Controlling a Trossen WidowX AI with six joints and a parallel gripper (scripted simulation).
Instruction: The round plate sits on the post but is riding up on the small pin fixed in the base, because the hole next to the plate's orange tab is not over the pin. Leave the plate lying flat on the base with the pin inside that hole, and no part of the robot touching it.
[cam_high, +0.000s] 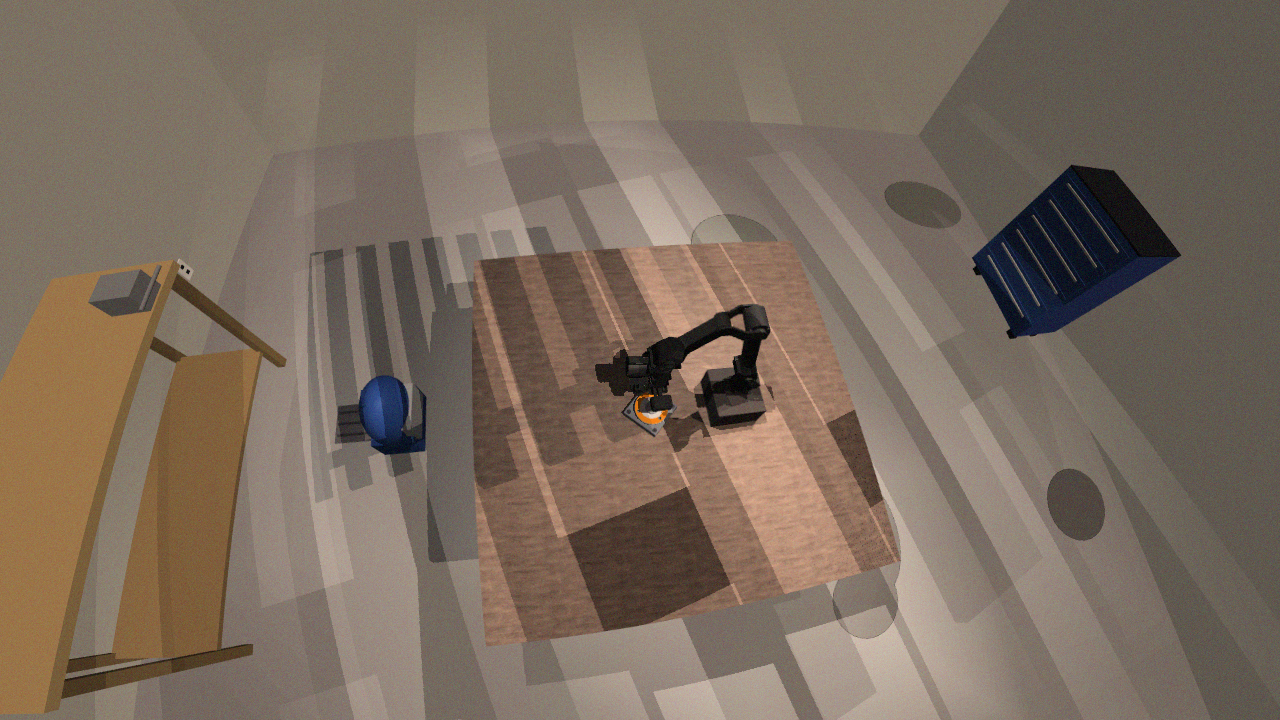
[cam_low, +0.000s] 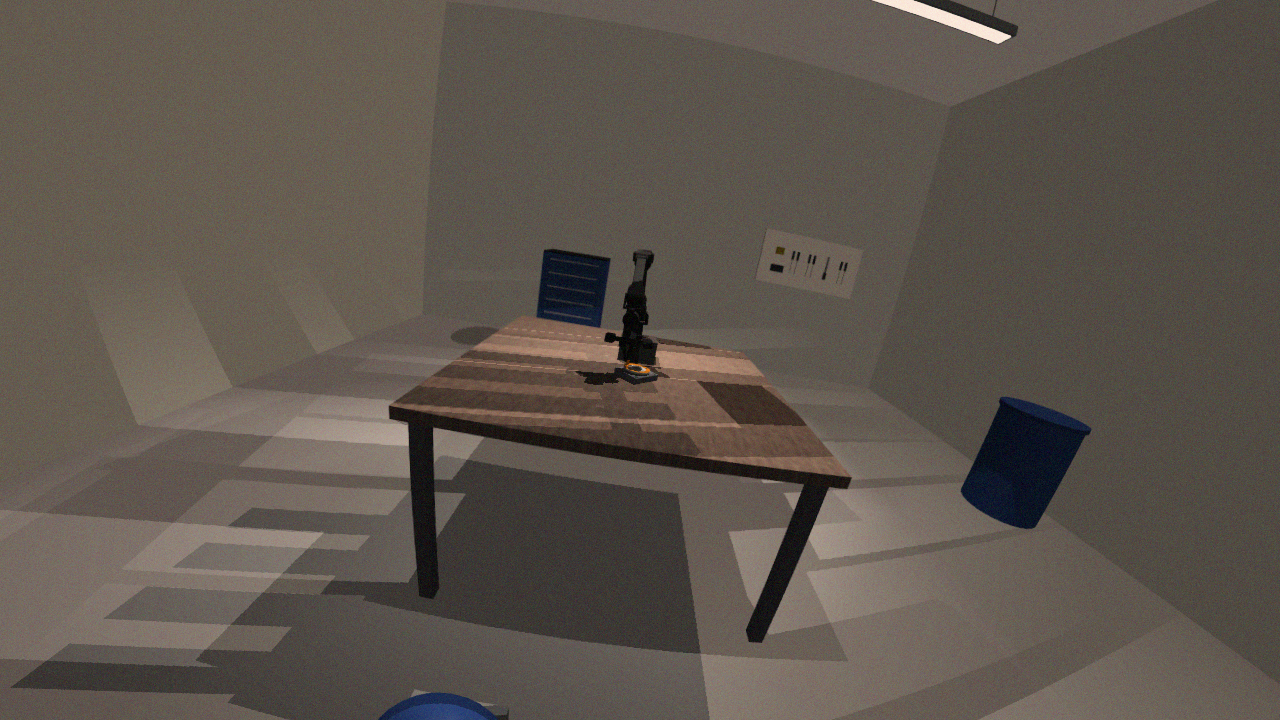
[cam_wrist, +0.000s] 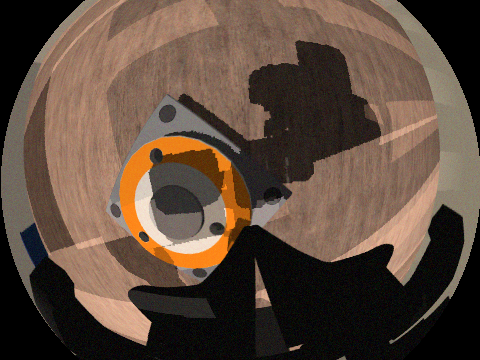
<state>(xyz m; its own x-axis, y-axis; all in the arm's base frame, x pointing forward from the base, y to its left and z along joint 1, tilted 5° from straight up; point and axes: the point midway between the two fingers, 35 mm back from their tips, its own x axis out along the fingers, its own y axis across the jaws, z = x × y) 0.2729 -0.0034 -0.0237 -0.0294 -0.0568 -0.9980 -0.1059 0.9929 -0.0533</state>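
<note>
Right now the round plate is 30 mm to the left of my gripper tip and 10 mm below it.
</note>
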